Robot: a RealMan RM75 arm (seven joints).
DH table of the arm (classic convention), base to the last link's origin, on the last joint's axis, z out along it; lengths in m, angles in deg. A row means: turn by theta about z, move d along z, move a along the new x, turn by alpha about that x. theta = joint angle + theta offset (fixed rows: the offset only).
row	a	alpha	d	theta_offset
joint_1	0	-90	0.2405	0
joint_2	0	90	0	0
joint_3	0	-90	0.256	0
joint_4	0	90	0	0
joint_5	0	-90	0.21	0
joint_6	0	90	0	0
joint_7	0	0	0.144	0
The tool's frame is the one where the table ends.
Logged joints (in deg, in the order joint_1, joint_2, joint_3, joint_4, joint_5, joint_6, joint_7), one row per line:
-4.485 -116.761 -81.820 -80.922 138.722 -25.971 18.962
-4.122 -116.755 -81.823 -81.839 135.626 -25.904 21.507
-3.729 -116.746 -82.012 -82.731 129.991 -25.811 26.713
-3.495 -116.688 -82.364 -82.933 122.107 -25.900 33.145
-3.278 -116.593 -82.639 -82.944 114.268 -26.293 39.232
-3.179 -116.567 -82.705 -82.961 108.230 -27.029 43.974
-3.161 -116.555 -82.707 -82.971 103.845 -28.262 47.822
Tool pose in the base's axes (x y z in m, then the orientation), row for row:
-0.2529 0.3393 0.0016 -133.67 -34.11 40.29
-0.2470 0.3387 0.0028 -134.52 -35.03 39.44
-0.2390 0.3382 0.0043 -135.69 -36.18 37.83
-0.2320 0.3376 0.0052 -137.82 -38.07 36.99
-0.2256 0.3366 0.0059 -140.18 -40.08 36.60
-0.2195 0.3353 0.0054 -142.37 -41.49 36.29
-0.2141 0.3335 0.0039 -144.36 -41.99 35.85
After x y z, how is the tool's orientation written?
As angles about the fixed x, y, z axes (roll, pitch, yaw), in degrees.
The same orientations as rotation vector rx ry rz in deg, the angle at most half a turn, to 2 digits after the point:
-111.47 -58.33 -17.55
-112.20 -57.80 -19.48
-113.51 -56.57 -22.26
-114.82 -56.19 -25.96
-115.98 -56.13 -29.71
-117.26 -55.93 -32.70
-118.97 -55.37 -34.67

